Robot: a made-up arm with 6 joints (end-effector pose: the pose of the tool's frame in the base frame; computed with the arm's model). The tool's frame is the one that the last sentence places.
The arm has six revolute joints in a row. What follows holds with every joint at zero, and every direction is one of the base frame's.
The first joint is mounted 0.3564 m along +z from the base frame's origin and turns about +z.
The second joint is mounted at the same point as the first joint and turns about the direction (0, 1, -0.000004).
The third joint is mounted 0.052 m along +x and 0.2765 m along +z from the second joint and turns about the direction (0, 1, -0.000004).
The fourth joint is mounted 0.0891 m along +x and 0.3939 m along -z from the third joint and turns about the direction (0, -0.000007, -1).
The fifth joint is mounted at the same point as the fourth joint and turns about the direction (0, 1, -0.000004).
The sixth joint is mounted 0.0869 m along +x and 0.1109 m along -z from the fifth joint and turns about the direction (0, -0.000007, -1).
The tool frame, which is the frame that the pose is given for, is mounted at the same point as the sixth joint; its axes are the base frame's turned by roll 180, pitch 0 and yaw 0 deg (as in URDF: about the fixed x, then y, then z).
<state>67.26 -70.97 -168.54 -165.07 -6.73 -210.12</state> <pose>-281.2 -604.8 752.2 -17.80 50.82 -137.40</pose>
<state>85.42 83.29 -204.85 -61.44 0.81 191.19</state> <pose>-23.3 647.8 712.6 -51.63 33.51 18.20</pose>
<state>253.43 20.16 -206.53 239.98 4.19 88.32</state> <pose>54.4 -55.8 1100.2 -7.54 5.29 41.58</pose>
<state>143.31 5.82 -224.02 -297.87 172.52 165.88</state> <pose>55.8 -152.5 832.2 -139.87 14.11 47.05</pose>
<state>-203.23 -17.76 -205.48 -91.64 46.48 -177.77</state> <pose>435.9 -164.7 962.6 55.35 30.98 103.30</pose>
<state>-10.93 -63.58 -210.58 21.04 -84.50 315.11</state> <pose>-525.7 58.1 303.5 165.49 15.35 30.20</pose>
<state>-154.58 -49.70 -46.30 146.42 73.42 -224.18</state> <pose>-262.8 -174.8 784.2 30.71 16.60 -20.96</pose>
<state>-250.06 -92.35 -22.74 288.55 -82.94 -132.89</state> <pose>-93.5 -78.0 648.7 -68.69 21.52 119.45</pose>
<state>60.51 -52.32 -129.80 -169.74 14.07 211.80</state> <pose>-126.6 -203.0 1087.6 9.01 13.47 -76.32</pose>
